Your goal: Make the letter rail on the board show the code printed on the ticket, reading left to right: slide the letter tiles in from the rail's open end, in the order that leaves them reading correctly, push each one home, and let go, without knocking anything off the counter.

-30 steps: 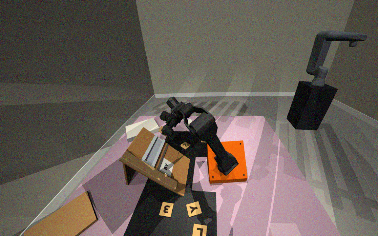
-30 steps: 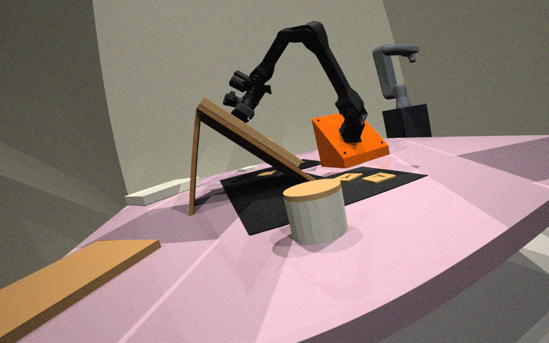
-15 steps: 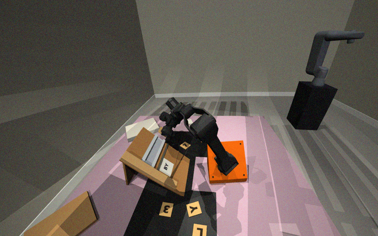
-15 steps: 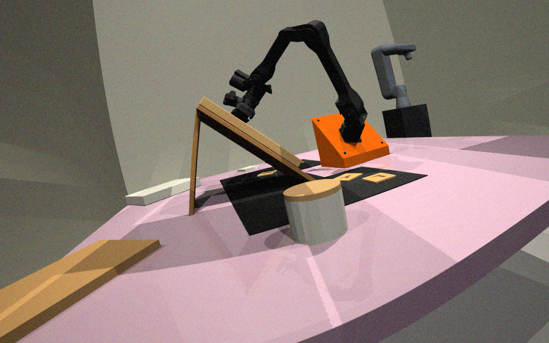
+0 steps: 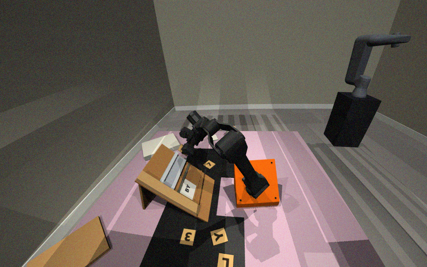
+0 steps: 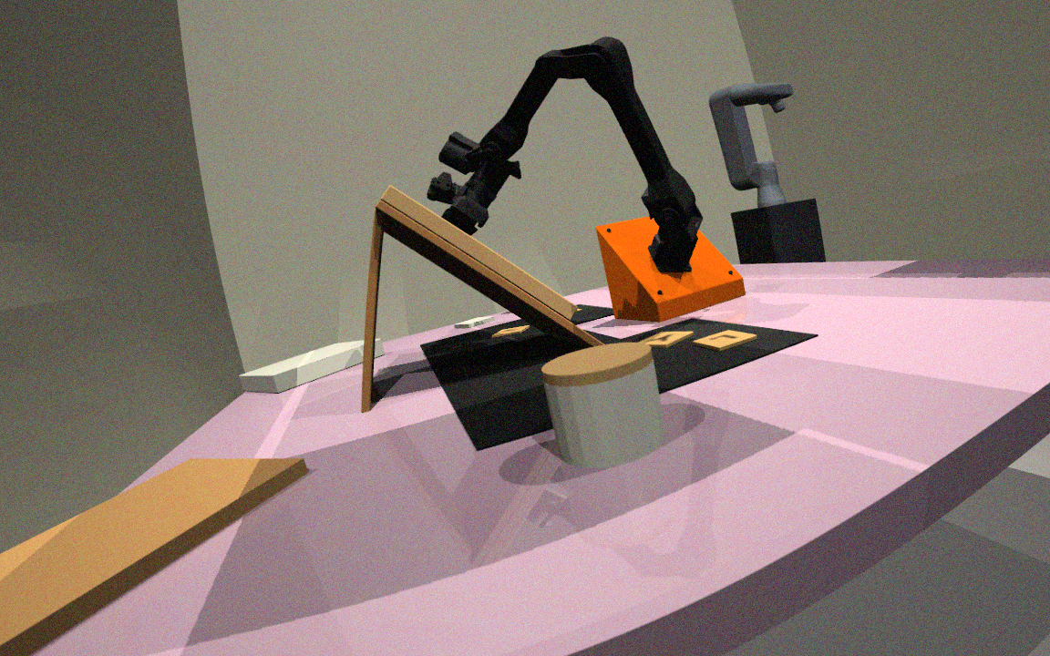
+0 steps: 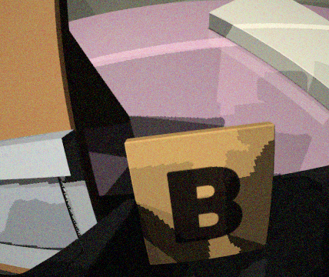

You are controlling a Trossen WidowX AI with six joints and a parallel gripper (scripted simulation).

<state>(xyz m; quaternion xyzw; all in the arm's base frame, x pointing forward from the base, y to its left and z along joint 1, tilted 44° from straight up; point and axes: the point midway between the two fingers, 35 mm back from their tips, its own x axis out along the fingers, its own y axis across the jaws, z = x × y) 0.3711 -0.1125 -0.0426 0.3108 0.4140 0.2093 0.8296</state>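
My gripper tip is 190 mm to the right of the white ticket, 80 mm past it and 70 mm above it. Also, from my gripper tip: black mat (180 mm below, 180 mm behind, 130 mm to the left); b tile (right at my gripper tip); 7 tile (170 mm below, 110 mm behind, 80 mm to the right).
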